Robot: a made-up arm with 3 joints.
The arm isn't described. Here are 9 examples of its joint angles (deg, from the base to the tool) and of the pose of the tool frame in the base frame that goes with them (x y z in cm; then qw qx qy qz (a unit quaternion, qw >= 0)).
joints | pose
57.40 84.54 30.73 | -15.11 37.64 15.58 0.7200 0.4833 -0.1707 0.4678
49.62 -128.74 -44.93 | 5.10 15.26 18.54 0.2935 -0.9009 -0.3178 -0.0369
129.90 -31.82 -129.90 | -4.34 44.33 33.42 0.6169 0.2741 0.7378 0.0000
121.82 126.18 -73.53 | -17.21 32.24 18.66 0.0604 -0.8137 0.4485 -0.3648
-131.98 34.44 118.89 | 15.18 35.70 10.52 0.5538 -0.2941 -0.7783 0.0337
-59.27 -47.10 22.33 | -17.41 36.92 19.46 0.6939 -0.3790 0.5990 0.1266
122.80 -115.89 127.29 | 16.97 38.96 26.52 0.5303 0.4867 0.0208 -0.6939
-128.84 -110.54 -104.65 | -17.68 24.54 15.56 0.5571 0.3698 0.1194 0.7339
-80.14 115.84 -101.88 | 14.21 30.58 7.63 0.5216 -0.0149 -0.1002 -0.8472
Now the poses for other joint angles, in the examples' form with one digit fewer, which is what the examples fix.
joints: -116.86 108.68 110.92
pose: 9.0 17.0 20.5 0.236 -0.811 -0.533 0.042
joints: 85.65 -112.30 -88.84
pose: 11.3 21.3 29.3 0.027 -0.830 -0.556 0.023
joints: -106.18 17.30 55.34
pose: 7.0 44.2 28.6 0.159 0.136 0.976 -0.065
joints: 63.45 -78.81 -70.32
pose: 17.8 25.5 19.2 0.303 -0.634 -0.711 0.038
